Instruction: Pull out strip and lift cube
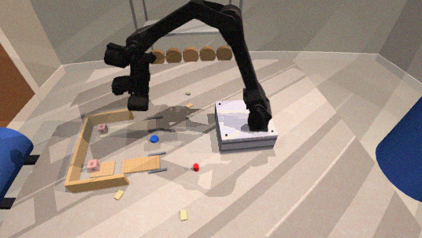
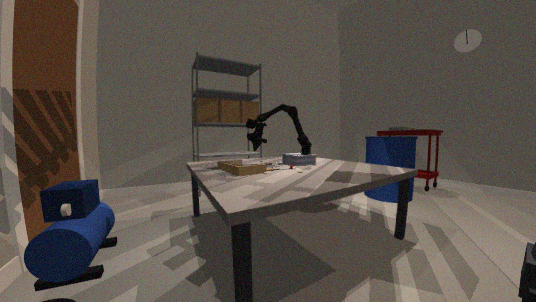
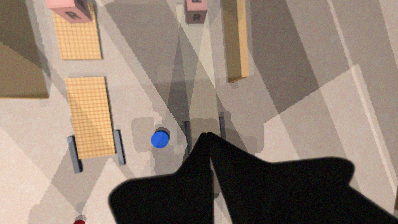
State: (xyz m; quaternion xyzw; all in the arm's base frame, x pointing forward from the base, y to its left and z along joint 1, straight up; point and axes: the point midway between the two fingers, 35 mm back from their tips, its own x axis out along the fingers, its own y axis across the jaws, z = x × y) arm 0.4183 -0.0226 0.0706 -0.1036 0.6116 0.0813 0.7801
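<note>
Right now the blue disc is 11 cm below my gripper tip, 5 cm to the left of it and 5 cm behind it. Round my gripper tip: red cylinder (22 cm behind, 17 cm to the left, 11 cm below).
</note>
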